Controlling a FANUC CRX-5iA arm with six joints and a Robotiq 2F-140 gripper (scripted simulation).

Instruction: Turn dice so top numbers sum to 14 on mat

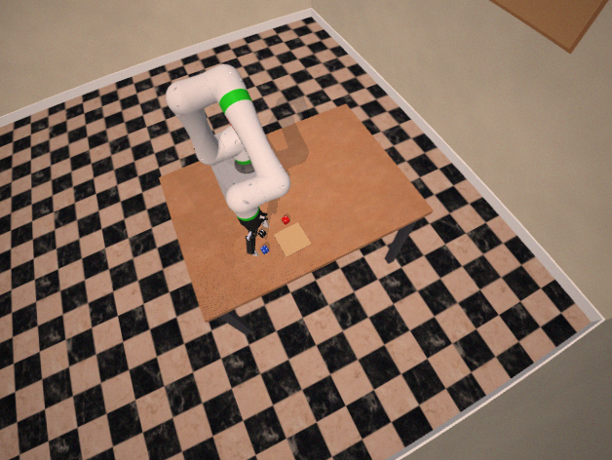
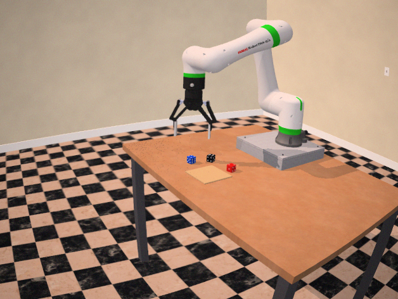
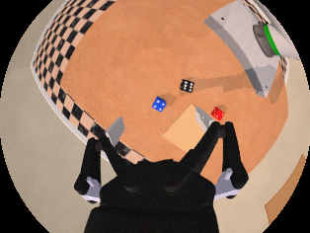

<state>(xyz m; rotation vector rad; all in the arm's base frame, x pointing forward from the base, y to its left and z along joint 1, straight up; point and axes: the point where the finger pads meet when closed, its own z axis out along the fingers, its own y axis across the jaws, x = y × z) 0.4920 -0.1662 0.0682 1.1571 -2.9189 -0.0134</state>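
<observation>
Now: the blue die 11 cm below my hand. From my hand the other things lie so: tan mat 14 cm to the left, 13 cm below, 2 cm ahead; then black die 11 cm below, 9 cm behind, 3 cm to the left; then red die 17 cm to the left, 11 cm below, 9 cm behind.
</observation>
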